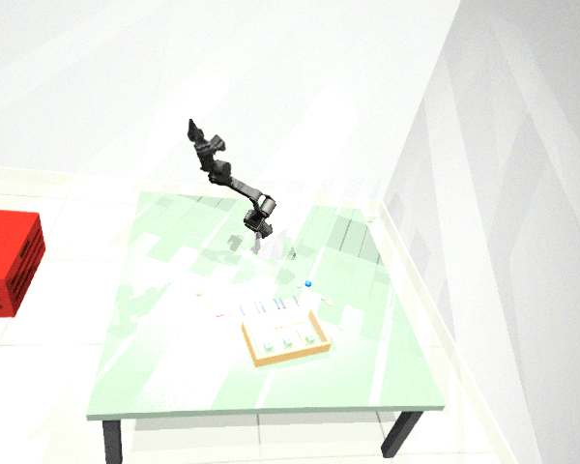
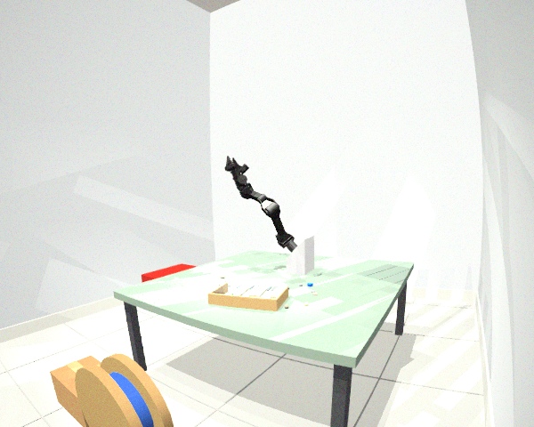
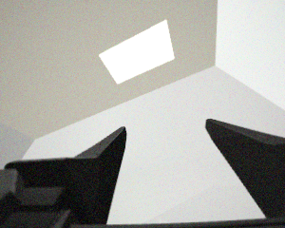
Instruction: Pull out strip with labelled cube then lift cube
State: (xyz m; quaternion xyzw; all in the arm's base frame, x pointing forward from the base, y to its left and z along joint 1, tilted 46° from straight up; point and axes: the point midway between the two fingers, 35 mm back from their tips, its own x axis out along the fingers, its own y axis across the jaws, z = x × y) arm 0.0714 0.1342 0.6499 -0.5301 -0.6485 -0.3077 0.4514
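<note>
Now: gripper tip 33 cm short of the pink block, 14 cm to the right of it and 70 cm above it. The rest, counted from my gripper tip: blue piece: 14 cm ahead, 58 cm to the left, 70 cm below.
</note>
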